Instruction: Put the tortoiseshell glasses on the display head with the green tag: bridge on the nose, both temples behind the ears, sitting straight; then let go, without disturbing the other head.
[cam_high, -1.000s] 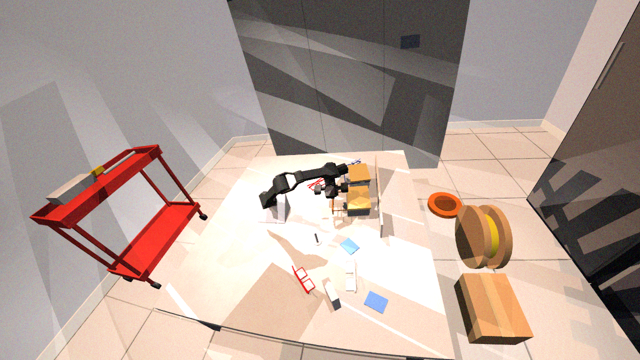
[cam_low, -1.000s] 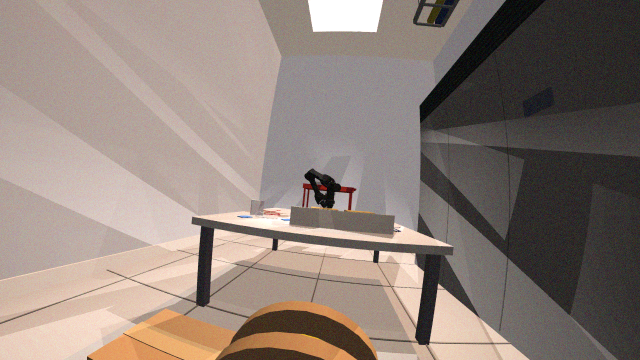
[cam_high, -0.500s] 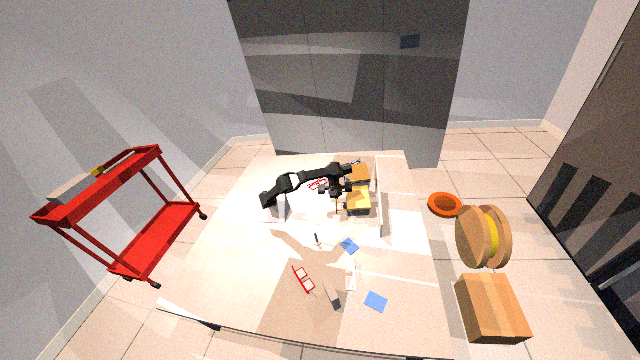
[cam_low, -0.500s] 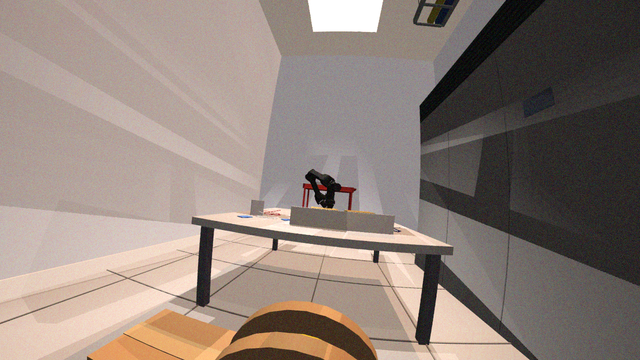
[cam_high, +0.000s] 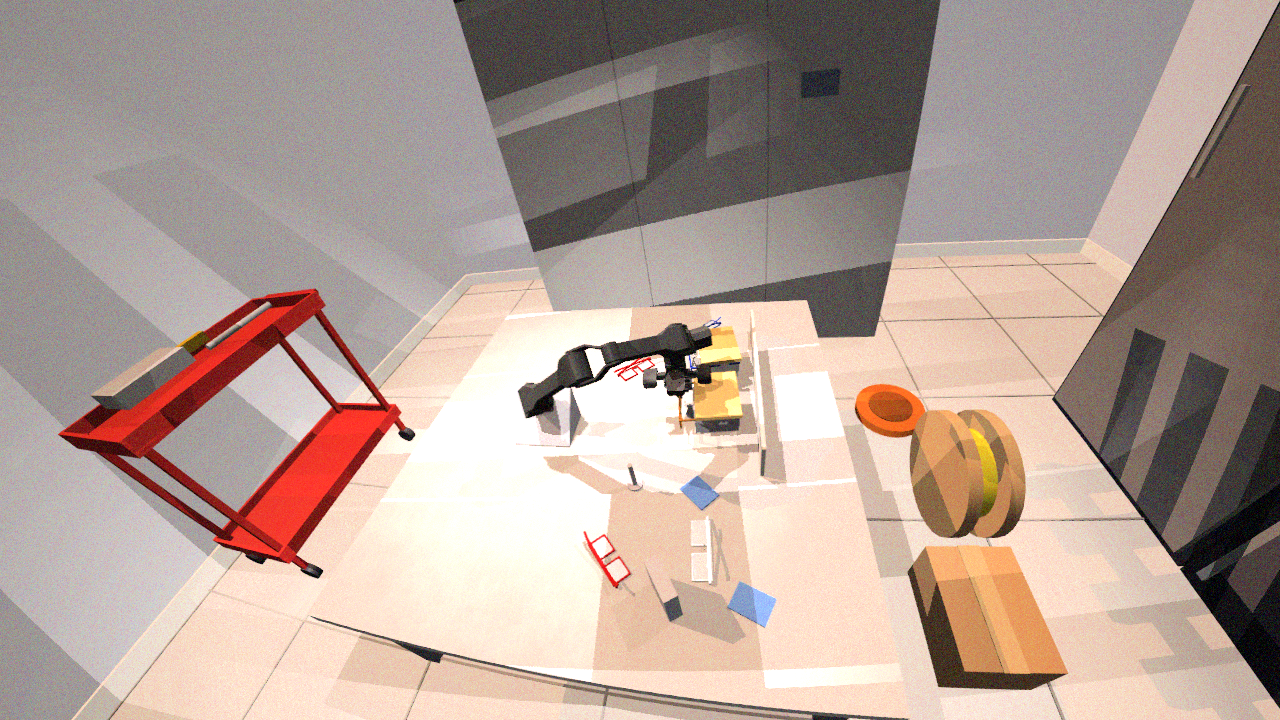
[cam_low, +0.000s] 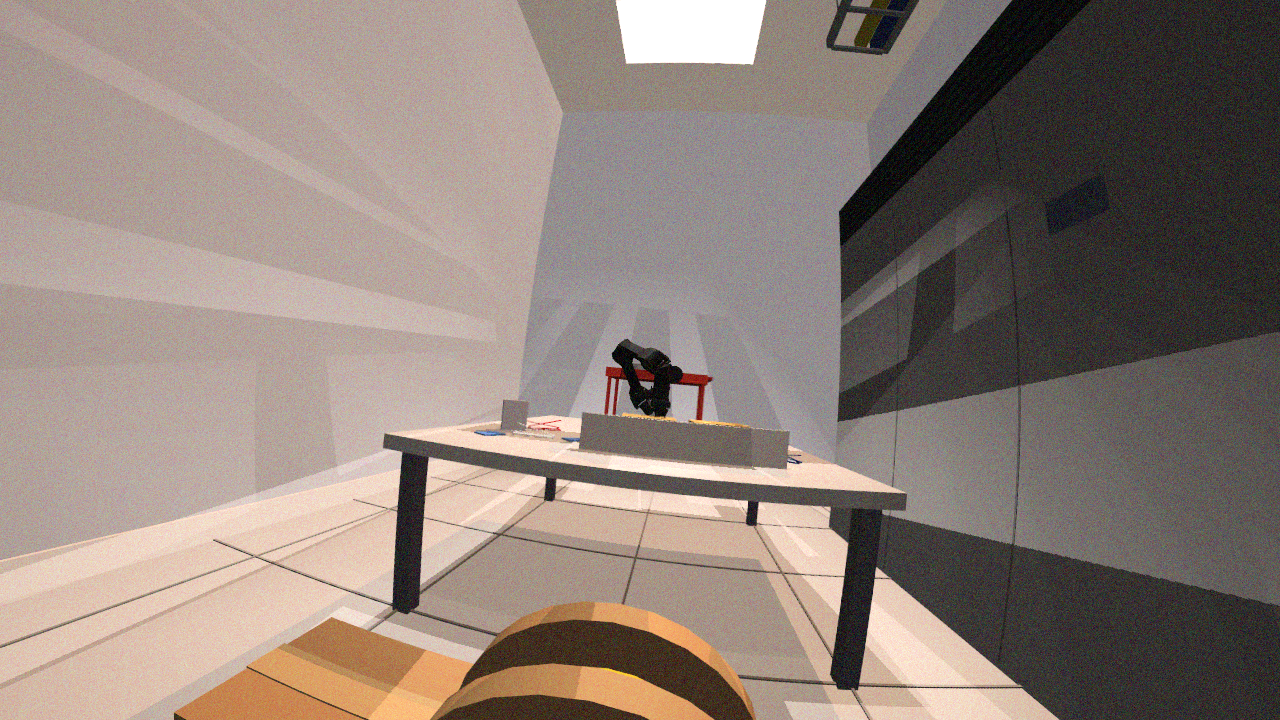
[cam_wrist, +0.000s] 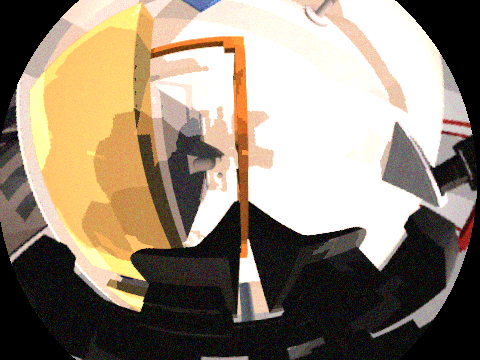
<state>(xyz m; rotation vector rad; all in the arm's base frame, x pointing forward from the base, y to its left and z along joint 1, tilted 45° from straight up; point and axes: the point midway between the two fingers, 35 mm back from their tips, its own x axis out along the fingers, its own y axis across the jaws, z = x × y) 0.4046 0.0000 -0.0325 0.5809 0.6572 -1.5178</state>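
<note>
Now: the grey display head 8 cm ahead of my gripper tip, 3 cm to the right of it and 1 cm below it. From my gripper tip the other things lie so: thin upright board 22 cm ahead, 7 cm to the left, 1 cm below; then small post 12 cm behind, 25 cm to the right, 4 cm below; then grey block 2 cm behind, 53 cm to the right, 1 cm below.
</note>
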